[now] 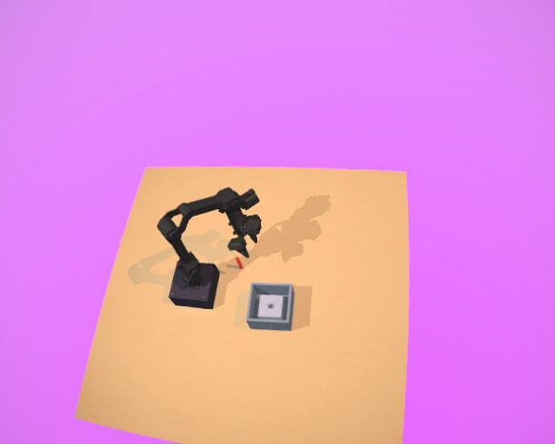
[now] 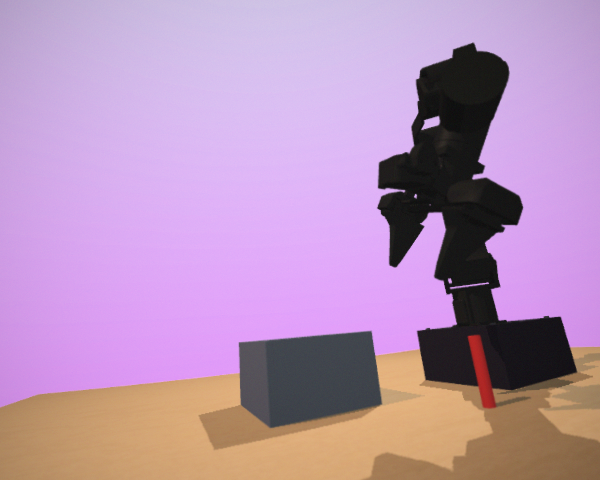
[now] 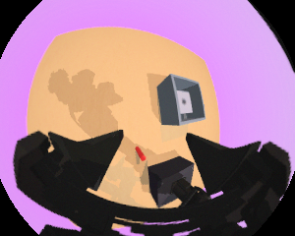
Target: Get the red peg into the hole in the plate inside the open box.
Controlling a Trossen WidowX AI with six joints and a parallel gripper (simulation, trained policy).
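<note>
Right now the red peg is 8 cm behind my gripper tip, 1 cm to the right of it and 12 cm below it. The rest, counted from my gripper tip: pale plate (10 cm ahead, 17 cm to the right, 11 cm below); then grey box (10 cm ahead, 17 cm to the right, 13 cm below).
</note>
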